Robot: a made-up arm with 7 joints.
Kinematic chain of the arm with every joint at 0, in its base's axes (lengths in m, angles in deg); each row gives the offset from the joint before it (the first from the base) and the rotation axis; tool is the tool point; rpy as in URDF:
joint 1: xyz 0 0 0.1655 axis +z
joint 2: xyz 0 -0.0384 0.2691 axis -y
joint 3: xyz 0 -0.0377 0.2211 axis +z
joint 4: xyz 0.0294 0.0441 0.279 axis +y
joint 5: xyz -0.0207 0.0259 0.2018 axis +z
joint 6: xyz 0 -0.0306 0.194 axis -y
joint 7: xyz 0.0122 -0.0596 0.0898 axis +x
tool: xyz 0 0 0 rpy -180 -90 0
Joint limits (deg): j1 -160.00..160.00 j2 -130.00..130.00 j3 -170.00..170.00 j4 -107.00..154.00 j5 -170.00..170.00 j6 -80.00..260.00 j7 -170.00..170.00
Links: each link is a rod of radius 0.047 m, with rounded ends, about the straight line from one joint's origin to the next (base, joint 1, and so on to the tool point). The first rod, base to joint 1, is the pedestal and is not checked.
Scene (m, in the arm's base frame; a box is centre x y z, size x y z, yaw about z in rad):
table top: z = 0
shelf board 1: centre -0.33 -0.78 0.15 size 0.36 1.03 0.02 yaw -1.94
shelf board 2: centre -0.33 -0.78 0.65 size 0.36 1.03 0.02 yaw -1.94
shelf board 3: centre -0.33 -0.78 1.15 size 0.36 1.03 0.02 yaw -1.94
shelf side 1: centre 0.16 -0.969 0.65 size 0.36 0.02 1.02 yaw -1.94
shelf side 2: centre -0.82 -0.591 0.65 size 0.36 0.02 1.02 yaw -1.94
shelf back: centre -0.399 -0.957 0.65 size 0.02 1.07 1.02 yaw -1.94
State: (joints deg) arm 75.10 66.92 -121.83 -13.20 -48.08 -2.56 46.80
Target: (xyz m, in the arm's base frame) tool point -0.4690 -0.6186 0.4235
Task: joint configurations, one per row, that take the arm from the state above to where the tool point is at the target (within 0.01 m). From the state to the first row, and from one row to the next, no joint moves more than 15 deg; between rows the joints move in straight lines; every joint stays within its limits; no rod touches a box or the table.
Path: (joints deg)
1: 80.88 68.37 -123.69 -25.48 -49.40 -1.74 46.80
2: 86.66 69.81 -125.54 -37.76 -50.73 -0.92 46.80
3: 92.44 71.26 -127.40 -50.05 -52.05 -0.09 46.80
4: 98.22 72.70 -129.25 -62.33 -53.38 0.73 46.80
5: 104.00 74.15 -131.11 -74.61 -54.70 1.55 46.80
6: 98.54 83.43 -120.66 -79.34 -54.32 -0.17 46.80
7: 93.07 92.71 -110.21 -84.06 -53.94 -1.88 46.80
8: 87.60 102.00 -99.76 -88.78 -53.57 -3.60 46.80
9: 84.54 100.76 -100.72 -78.36 -52.52 -3.92 46.80
10: 81.48 99.52 -101.68 -67.94 -51.48 -4.25 46.80
11: 78.42 98.28 -102.63 -57.52 -50.44 -4.58 46.80

